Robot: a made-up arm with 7 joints.
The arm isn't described. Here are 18 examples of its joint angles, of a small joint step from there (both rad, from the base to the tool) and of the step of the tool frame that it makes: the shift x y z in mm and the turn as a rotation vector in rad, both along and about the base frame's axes.
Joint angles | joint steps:
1: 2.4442 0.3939 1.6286 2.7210 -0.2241 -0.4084 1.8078 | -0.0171 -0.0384 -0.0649 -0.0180 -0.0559 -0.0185 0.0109
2: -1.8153 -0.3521 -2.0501 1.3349 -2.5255 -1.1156 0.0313 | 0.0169 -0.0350 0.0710 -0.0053 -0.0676 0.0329 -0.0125
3: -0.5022 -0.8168 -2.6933 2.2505 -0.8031 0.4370 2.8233 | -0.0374 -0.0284 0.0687 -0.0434 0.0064 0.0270 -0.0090
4: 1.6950 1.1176 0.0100 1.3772 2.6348 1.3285 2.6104 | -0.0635 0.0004 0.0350 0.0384 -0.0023 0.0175 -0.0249
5: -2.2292 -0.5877 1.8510 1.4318 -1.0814 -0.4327 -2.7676 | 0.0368 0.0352 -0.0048 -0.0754 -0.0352 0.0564 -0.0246
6: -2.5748 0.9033 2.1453 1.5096 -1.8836 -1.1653 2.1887 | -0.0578 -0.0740 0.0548 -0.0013 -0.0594 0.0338 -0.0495
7: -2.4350 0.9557 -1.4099 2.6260 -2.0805 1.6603 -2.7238 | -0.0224 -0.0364 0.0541 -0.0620 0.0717 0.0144 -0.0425
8: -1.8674 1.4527 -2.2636 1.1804 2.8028 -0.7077 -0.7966 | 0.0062 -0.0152 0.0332 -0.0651 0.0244 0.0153 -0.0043
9: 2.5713 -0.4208 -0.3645 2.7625 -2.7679 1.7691 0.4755 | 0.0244 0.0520 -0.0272 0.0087 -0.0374 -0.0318 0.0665
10: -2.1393 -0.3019 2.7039 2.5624 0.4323 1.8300 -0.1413 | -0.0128 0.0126 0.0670 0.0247 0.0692 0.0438 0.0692
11: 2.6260 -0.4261 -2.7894 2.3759 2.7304 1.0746 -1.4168 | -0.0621 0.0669 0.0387 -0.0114 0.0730 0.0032 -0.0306
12: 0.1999 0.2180 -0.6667 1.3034 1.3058 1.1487 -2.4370 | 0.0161 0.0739 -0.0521 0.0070 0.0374 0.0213 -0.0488
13: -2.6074 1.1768 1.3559 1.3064 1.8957 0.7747 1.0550 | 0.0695 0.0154 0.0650 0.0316 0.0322 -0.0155 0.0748
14: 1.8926 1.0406 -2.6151 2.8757 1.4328 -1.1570 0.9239 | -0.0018 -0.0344 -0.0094 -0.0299 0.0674 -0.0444 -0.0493
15: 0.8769 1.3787 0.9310 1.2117 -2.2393 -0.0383 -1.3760 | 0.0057 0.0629 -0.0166 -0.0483 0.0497 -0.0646 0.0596
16: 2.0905 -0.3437 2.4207 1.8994 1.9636 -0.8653 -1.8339 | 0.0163 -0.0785 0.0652 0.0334 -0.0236 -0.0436 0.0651
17: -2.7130 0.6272 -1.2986 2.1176 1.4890 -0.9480 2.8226 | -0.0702 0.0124 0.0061 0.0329 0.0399 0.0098 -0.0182
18: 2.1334 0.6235 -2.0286 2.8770 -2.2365 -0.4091 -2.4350 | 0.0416 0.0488 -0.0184 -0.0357 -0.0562 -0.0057 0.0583
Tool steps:
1: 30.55 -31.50 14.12 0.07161 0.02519 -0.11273
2: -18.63 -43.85 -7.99 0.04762 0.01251 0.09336
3: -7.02 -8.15 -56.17 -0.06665 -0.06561 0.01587
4: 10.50 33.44 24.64 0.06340 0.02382 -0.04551
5: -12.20 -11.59 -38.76 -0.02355 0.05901 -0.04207
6: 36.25 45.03 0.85 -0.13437 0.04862 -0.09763
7: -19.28 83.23 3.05 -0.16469 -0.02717 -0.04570
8: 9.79 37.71 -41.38 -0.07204 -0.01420 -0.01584
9: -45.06 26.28 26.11 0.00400 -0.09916 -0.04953
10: -46.55 16.73 14.86 0.04807 0.08242 0.04998
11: -51.40 -11.91 51.46 0.03938 -0.07919 -0.02382
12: -10.37 -24.09 -41.00 -0.01995 0.01914 -0.00700
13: 59.66 13.20 61.67 0.02098 -0.10790 0.09334
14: 31.19 -40.45 30.26 0.11575 0.05037 0.02526
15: -30.18 -60.79 3.60 -0.17142 0.12669 0.00362
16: 68.67 -28.76 -32.61 0.00212 0.00795 0.03520
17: 19.61 30.23 2.22 -0.01184 0.00763 -0.03986
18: -11.38 23.46 -24.20 -0.02486 0.01108 -0.00587
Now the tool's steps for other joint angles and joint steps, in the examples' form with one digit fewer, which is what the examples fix.
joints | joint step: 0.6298 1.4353 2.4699 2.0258 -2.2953 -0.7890 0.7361 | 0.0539 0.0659 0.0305 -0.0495 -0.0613 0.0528 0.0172
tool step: -18.8 24.0 -9.6 -0.0452 0.0072 0.0442
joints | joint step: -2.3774 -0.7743 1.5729 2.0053 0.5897 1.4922 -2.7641 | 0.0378 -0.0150 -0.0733 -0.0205 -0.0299 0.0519 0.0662
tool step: -25.5 -10.3 16.7 -0.0211 0.0133 -0.1103
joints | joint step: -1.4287 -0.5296 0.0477 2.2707 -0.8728 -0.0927 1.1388 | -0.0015 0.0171 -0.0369 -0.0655 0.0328 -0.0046 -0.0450
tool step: -10.7 -77.2 -2.3 0.0769 -0.0009 -0.0452
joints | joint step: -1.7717 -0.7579 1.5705 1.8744 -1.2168 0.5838 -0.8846 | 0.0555 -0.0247 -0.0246 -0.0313 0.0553 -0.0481 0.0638
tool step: -7.9 36.8 -17.8 0.0718 -0.0004 0.0956
